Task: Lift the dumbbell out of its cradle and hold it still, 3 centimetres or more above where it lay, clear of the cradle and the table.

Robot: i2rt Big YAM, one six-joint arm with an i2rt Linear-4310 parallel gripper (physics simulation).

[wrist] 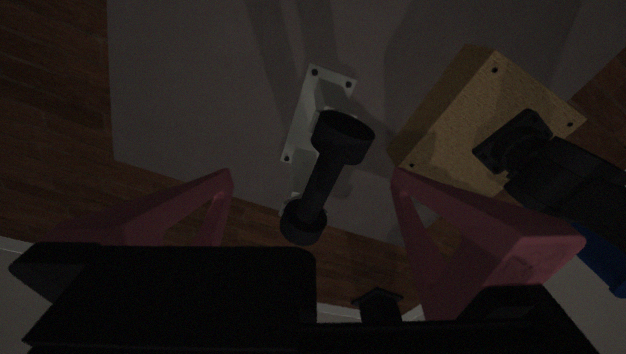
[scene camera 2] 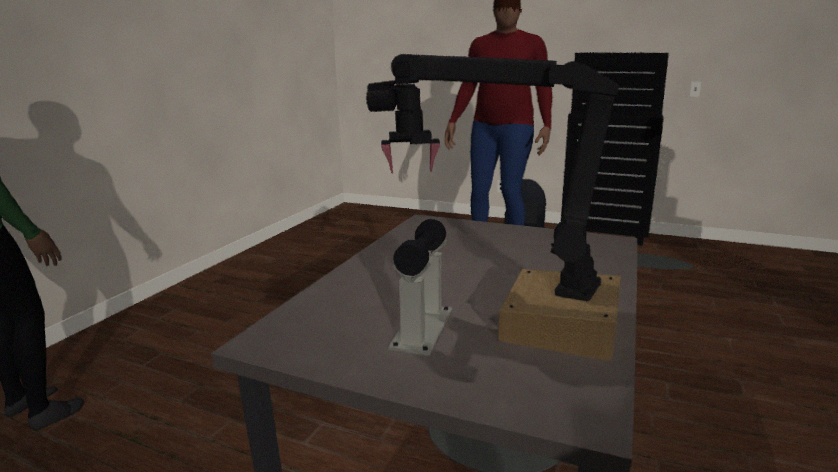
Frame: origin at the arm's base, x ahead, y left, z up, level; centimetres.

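Seen in the pictures: gripper, fingertip midpoint: (wrist: 311, 176) (scene camera 2: 411, 172); arm's base at its link origin: (wrist: 508, 142) (scene camera 2: 578, 289).
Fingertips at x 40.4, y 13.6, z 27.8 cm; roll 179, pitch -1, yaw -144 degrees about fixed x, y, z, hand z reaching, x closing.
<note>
Pixels of each thing's middle, then the offset from my fingertips to it. Level surfaces: height alone.
- black dumbbell at the middle of its body: (wrist: 320, 185) (scene camera 2: 421, 245) dx -8.8, dy +9.3, dz -14.9 cm
- white two-post cradle at the middle of its body: (wrist: 316, 145) (scene camera 2: 422, 291) dx -8.8, dy +9.3, dz -26.8 cm
- grey table at its surface level: dz -37.2 cm
A black dumbbell (scene camera 2: 411, 257) (wrist: 326, 182) lies level on top of a white two-post cradle (scene camera 2: 412, 313) (wrist: 298, 125), which stands on the grey table (scene camera 2: 328, 328) (wrist: 200, 90). My gripper (scene camera 2: 411, 171) (wrist: 311, 176) is open and empty, with its pink fingers pointing down. It hangs well above the dumbbell in the scene view and touches neither the dumbbell nor the cradle. In the wrist view the dumbbell shows between the two fingertips, farther away than they are, with its bar slanted. The dumbbell hides part of the cradle there.
A wooden block (scene camera 2: 557, 328) (wrist: 465, 120) on the table's right side carries the arm's base. A person in a red top (scene camera 2: 509, 87) stands behind the table. Part of another person (scene camera 2: 23, 281) shows at the left. A black cabinet (scene camera 2: 621, 63) stands by the back wall.
</note>
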